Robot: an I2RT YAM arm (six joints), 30 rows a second.
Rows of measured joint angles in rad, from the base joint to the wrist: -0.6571 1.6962 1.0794 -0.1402 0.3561 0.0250; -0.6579 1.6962 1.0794 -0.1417 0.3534 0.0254; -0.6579 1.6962 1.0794 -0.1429 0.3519 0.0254; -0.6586 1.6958 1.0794 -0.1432 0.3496 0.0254; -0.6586 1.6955 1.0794 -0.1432 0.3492 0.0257; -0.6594 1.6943 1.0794 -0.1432 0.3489 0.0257; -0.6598 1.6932 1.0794 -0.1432 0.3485 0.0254; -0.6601 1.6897 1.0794 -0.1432 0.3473 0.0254; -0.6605 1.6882 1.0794 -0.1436 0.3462 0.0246; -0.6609 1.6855 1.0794 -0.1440 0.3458 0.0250; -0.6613 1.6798 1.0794 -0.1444 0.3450 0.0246; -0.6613 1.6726 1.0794 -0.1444 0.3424 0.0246; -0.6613 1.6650 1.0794 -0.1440 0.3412 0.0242; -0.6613 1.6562 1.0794 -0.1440 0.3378 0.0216; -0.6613 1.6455 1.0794 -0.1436 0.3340 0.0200; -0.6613 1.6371 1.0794 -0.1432 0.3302 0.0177
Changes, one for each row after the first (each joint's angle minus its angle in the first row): -0.0008 0.0000 0.0000 -0.0015 -0.0027 0.0004; -0.0008 0.0000 0.0000 -0.0027 -0.0042 0.0004; -0.0015 -0.0004 0.0000 -0.0030 -0.0065 0.0004; -0.0015 -0.0007 0.0000 -0.0030 -0.0069 0.0007; -0.0023 -0.0019 0.0000 -0.0030 -0.0072 0.0007; -0.0027 -0.0030 0.0000 -0.0030 -0.0076 0.0004; -0.0030 -0.0065 0.0000 -0.0030 -0.0088 0.0004; -0.0034 -0.0080 0.0000 -0.0034 -0.0099 -0.0004; -0.0038 -0.0107 0.0000 -0.0038 -0.0103 0.0000; -0.0042 -0.0164 0.0000 -0.0042 -0.0111 -0.0004; -0.0042 -0.0236 0.0000 -0.0042 -0.0137 -0.0004; -0.0042 -0.0312 0.0000 -0.0038 -0.0149 -0.0008; -0.0042 -0.0400 0.0000 -0.0038 -0.0183 -0.0034; -0.0042 -0.0507 0.0000 -0.0034 -0.0221 -0.0050; -0.0042 -0.0591 0.0000 -0.0030 -0.0259 -0.0073
